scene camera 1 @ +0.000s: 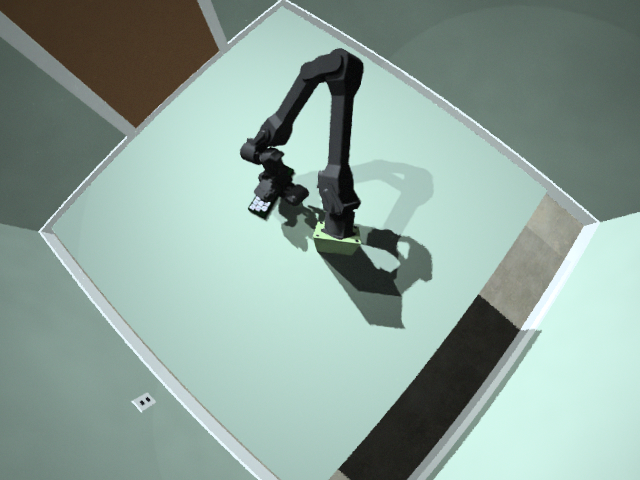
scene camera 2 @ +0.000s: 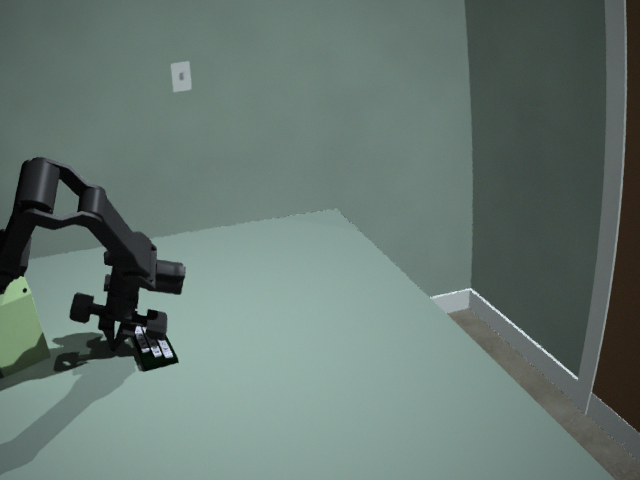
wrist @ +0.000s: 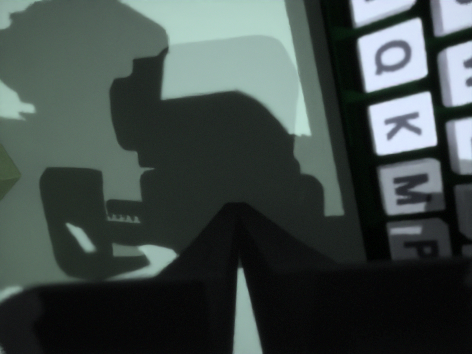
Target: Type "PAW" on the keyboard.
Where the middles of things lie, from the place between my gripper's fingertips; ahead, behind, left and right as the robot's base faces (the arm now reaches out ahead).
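Scene:
Counted from my hand: p key (wrist: pixel 423 238), 10 mm above, 60 mm ahead of and 10 mm to the right of it; keyboard (scene camera 2: pixel 149 362), 10 mm above and 80 mm ahead of it; m key (wrist: pixel 415 186), 10 mm above, 60 mm ahead of and 10 mm to the left of it; q key (wrist: pixel 395 55), 10 mm above, 60 mm ahead of and 40 mm to the left of it.

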